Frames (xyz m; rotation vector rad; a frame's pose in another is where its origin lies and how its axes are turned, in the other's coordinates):
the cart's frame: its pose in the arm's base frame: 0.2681 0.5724 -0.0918 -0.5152 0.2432 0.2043
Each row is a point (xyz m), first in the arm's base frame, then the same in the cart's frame.
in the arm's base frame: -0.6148 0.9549 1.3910
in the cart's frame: -1.2042 -0.1337 1.2871
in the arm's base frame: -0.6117 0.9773 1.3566
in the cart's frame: -1.1887 -0.0996 1.2700
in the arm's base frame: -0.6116 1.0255 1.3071
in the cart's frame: -1.1684 -0.0358 1.2529
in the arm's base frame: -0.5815 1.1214 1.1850
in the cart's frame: -1.0930 0.0944 1.2041
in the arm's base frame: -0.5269 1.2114 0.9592
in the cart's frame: -0.9661 0.2611 1.0693
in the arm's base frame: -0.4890 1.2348 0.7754
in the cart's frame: -0.8756 0.3560 0.9330
